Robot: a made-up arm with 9 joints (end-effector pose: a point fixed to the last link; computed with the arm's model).
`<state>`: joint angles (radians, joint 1 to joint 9).
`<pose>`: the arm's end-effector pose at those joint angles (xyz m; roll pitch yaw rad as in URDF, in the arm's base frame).
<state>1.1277 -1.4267 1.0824 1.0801 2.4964 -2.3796 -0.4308 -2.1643 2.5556</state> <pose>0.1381 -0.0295 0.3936 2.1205 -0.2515 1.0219</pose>
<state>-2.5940 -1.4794 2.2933 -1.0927 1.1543 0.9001 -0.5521 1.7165 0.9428</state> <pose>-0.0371 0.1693 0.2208 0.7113 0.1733 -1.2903</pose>
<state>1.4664 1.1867 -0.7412 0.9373 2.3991 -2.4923 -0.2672 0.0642 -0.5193</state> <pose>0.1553 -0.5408 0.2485 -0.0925 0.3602 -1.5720</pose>
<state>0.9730 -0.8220 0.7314 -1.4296 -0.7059 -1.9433 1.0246 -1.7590 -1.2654</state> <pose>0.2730 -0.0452 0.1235 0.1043 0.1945 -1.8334</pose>
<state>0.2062 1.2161 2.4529 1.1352 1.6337 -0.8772 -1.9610 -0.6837 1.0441</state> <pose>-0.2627 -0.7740 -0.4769 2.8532 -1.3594 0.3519</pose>
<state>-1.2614 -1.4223 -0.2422 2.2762 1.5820 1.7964 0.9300 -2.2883 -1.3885</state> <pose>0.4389 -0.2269 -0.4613 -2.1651 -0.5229 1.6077</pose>
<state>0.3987 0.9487 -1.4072 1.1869 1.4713 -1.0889 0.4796 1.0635 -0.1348</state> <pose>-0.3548 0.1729 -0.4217 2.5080 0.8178 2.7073</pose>
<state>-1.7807 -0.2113 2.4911 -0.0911 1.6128 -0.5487 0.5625 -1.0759 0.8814</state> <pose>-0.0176 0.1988 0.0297 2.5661 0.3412 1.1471</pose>
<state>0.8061 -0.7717 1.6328 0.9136 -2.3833 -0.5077 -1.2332 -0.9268 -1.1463</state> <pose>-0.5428 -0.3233 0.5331 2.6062 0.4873 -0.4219</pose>
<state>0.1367 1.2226 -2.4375 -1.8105 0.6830 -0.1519 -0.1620 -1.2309 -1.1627</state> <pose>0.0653 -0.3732 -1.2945 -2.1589 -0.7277 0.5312</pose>
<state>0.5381 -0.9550 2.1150 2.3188 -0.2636 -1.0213 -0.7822 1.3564 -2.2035</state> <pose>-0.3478 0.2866 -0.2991 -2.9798 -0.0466 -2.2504</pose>
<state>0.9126 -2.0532 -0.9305 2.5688 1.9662 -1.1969 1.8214 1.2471 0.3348</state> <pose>0.2050 -0.2255 0.4553 1.5803 0.3685 -1.3153</pose>
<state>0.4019 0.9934 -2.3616 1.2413 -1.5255 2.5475 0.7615 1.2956 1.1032</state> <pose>-0.7276 -0.0025 -0.4252 -0.2095 -0.5409 0.1868</pose>
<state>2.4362 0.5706 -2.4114 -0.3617 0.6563 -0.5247 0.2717 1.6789 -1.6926</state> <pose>-0.9033 -0.5887 0.7222 0.3389 0.0350 2.0629</pose>
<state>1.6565 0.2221 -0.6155 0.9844 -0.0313 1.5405 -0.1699 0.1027 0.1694</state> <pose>-0.7171 -0.1139 -0.5037 -2.1314 0.4946 -0.5025</pose>
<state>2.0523 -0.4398 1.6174 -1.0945 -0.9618 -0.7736 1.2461 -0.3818 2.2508</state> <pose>-0.6806 -0.0499 0.1465 -2.3260 1.1940 -0.1610</pose>
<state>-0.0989 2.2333 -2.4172 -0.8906 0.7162 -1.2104 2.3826 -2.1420 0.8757</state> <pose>0.0927 0.0960 -1.2922 -1.7714 0.1053 -1.8747</pose>
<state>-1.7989 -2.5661 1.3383 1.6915 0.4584 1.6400 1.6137 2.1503 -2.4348</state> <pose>0.3194 0.7961 0.2885 0.6529 -0.5294 -0.1060</pose>
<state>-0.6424 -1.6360 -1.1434 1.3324 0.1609 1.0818 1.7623 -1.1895 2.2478</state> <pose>0.3393 0.1635 -0.1860 -1.2659 0.7737 -0.3978</pose>
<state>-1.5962 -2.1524 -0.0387 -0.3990 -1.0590 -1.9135 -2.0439 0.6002 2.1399</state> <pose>0.6230 0.2927 0.1219 2.1128 0.8297 1.2742</pose>
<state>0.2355 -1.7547 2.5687 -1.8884 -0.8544 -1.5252 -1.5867 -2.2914 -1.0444</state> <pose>0.4162 0.0102 -0.1341 -2.4135 -0.1219 2.1993</pose>
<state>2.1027 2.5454 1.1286 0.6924 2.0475 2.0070 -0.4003 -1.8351 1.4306</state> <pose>-0.1265 -0.3607 0.8523 2.9389 -0.8815 -2.3540</pose>
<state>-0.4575 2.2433 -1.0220 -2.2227 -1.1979 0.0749 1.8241 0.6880 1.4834</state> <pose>0.0474 -0.1116 -0.7670 -1.0459 0.4835 2.1294</pose>
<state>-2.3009 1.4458 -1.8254 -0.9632 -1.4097 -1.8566 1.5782 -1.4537 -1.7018</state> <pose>-0.6283 0.5379 0.8056 2.1597 -0.3006 -0.5503</pose>
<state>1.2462 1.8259 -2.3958 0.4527 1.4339 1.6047 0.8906 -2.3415 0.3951</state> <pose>-0.5545 -0.9074 -0.6965 -0.8933 0.8527 0.8497</pose>
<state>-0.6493 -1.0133 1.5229 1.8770 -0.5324 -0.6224 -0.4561 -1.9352 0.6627</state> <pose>-0.5401 0.1699 -0.0039 -2.0106 -1.0688 -2.8470</pose>
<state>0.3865 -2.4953 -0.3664 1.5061 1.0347 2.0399 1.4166 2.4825 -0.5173</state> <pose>0.0639 -0.2278 -0.1929 0.6418 0.9876 1.9707</pose>
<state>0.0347 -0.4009 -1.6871 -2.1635 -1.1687 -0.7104 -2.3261 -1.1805 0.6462</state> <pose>-0.0570 0.3181 -0.5789 -0.9174 -0.6870 -0.0881</pose>
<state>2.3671 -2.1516 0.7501 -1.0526 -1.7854 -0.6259 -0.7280 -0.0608 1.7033</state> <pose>0.4601 0.0004 0.5225 1.9285 -0.9655 1.8120</pose>
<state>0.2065 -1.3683 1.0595 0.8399 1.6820 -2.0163 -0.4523 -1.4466 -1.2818</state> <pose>-0.2641 0.3083 0.0051 -0.6857 0.5903 -0.1911</pose>
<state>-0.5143 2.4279 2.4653 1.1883 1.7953 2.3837 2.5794 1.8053 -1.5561</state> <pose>0.0858 0.2275 -1.0731 -1.4554 0.5518 1.9158</pose>
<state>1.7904 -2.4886 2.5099 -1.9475 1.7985 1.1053 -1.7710 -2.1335 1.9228</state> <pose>0.0858 -0.2490 -0.2738 -0.9577 -0.1396 -2.7786</pose>
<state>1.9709 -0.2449 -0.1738 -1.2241 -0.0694 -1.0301 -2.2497 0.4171 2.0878</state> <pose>-0.0543 -0.2417 -0.1865 -1.6363 -0.2931 -0.7569</pose>
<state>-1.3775 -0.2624 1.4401 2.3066 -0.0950 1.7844 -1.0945 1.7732 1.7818</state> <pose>0.0604 0.0453 0.2803 2.4802 0.4213 1.7611</pose>
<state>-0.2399 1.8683 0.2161 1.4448 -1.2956 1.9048 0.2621 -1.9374 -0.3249</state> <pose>-0.7870 0.3804 -0.5970 0.5471 -0.3288 0.9694</pose>
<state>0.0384 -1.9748 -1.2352 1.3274 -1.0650 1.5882 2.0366 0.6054 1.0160</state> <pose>0.2718 0.1991 -0.4186 -2.6500 0.2398 -2.0686</pose>
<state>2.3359 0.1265 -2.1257 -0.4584 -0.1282 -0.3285 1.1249 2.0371 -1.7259</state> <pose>-1.0064 -0.2688 0.2386 0.0273 0.4803 1.4644</pose>
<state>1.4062 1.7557 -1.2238 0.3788 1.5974 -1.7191 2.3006 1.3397 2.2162</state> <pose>-0.2055 -1.0526 0.1704 0.5796 0.6761 -2.8143</pose>
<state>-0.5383 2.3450 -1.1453 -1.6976 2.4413 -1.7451 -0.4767 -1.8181 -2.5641</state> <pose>0.3810 0.3411 -0.7624 -0.3049 -0.7496 -1.6116</pose>
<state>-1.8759 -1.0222 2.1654 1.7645 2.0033 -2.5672 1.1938 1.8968 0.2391</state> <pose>0.2000 0.0730 -0.0460 -1.8028 1.1952 -2.6568</pose>
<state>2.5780 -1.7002 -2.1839 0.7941 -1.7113 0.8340 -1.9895 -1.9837 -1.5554</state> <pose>0.1614 -0.3614 -0.1982 -0.4963 0.1310 1.8463</pose>
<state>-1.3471 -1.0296 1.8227 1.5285 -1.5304 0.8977 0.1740 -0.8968 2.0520</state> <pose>-0.1703 -0.2880 0.0785 -2.6757 -0.9706 -1.8776</pose>
